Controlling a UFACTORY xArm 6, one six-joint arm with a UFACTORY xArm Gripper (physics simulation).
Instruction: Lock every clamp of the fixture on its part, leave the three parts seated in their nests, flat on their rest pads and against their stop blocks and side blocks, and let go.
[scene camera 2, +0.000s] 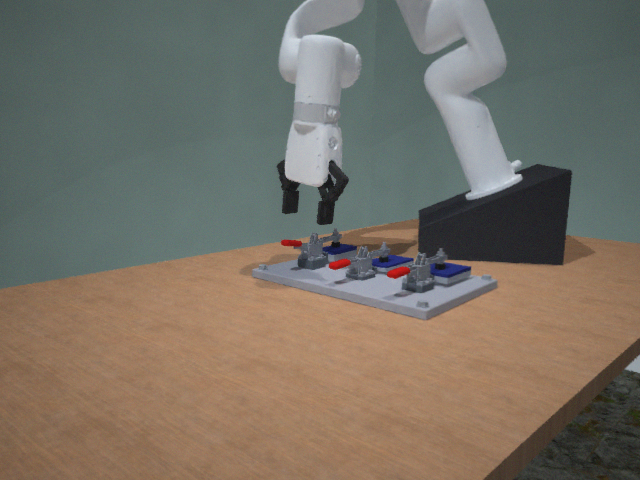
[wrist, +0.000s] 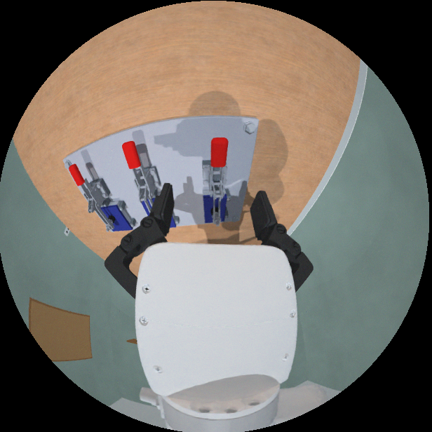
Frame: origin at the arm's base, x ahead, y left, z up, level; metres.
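Seen in the pictures: gripper, fingertip midpoint: (scene camera 2: 306, 218); arm's base, link origin: (scene camera 2: 494, 189).
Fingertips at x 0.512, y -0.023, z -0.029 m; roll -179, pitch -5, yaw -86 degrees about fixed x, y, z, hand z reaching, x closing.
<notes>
Offsets run from my fingertips to a thing's middle. "*": to the spot under its first point. Level surfaces: height alone.
The grey fixture plate @(* 0.073 m left, 0.046 m ahead, 0.092 m down) (scene camera 2: 310, 282) (wrist: 185, 150) carries three grey clamps with red handles. The scene-left clamp @(0.015 m right, 0.027 m back, 0.060 m down) (scene camera 2: 312, 252) (wrist: 215, 182), middle clamp @(0.093 m left, 0.046 m back, 0.066 m down) (scene camera 2: 361, 264) (wrist: 146, 181) and scene-right clamp @(0.201 m left, 0.066 m back, 0.064 m down) (scene camera 2: 419, 272) (wrist: 100, 187) have their handles lying low, pointing away from the parts. Their arms reach over the blue parts: scene-left @(0.028 m right, 0.095 m back, 0.076 m down) (scene camera 2: 342, 250) (wrist: 207, 210), middle (scene camera 2: 397, 261) (wrist: 170, 223), scene-right @(0.187 m left, 0.142 m back, 0.079 m down) (scene camera 2: 455, 269) (wrist: 125, 216). The black tips appear down on the blue tops. Pads and stop contacts are too small to tell. My gripper (scene camera 2: 307, 215) (wrist: 214, 195) is open and empty, above the scene-left clamp.
The fixture stands on a wooden table @(0.107 m down) (scene camera 2: 232, 361) (wrist: 210, 60). The dark wedge-shaped robot base (scene camera 2: 496, 227) stands behind its right end. Bolt heads @(0.265 m left, 0.003 m back, 0.088 m down) (scene camera 2: 422, 304) (wrist: 249, 127) stand up at the plate's corners. The table's edge (scene camera 2: 568, 428) runs along the lower right.
</notes>
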